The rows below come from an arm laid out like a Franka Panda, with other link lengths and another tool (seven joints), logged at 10 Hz.
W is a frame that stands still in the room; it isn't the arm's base.
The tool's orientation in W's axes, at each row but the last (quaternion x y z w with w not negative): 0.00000, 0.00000, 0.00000, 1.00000; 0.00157, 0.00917, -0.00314, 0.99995; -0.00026, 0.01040, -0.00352, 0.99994; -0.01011, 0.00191, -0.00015, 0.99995; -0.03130, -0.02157, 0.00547, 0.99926; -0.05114, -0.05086, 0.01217, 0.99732; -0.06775, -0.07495, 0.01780, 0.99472; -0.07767, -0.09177, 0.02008, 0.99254; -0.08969, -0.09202, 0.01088, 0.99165; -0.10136, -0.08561, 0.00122, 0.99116
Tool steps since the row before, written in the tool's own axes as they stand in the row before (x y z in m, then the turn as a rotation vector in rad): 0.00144, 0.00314, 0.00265, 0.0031, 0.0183, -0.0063; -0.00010, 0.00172, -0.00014, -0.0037, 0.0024, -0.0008; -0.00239, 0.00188, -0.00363, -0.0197, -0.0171, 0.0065; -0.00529, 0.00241, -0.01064, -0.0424, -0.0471, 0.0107; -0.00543, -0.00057, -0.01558, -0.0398, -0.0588, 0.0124; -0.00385, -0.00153, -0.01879, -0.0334, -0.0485, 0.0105; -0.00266, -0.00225, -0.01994, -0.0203, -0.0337, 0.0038; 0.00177, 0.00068, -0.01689, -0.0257, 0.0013, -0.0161; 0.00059, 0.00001, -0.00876, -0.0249, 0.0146, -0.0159; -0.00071, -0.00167, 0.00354, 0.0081, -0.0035, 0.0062
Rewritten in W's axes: 0.00144, 0.00314, 0.00265, 0.0031, 0.0183, -0.0063; -0.00009, 0.00172, -0.00013, -0.0037, 0.0024, -0.0007; -0.00245, 0.00190, -0.00358, -0.0197, -0.0170, 0.0069; -0.00533, 0.00220, -0.01067, -0.0424, -0.0469, 0.0118; -0.00474, -0.00161, -0.01573, -0.0397, -0.0584, 0.0144; -0.00187, -0.00353, -0.01882, -0.0334, -0.0482, 0.0121; 0.00045, -0.00498, -0.01961, -0.0198, -0.0338, 0.0054; 0.00485, -0.00177, -0.01619, -0.0223, -0.0025, -0.0204; 0.00220, -0.00151, -0.00837, -0.0216, 0.0106, -0.0225; -0.00133, -0.00094, 0.00363, 0.0069, -0.0020, 0.0081
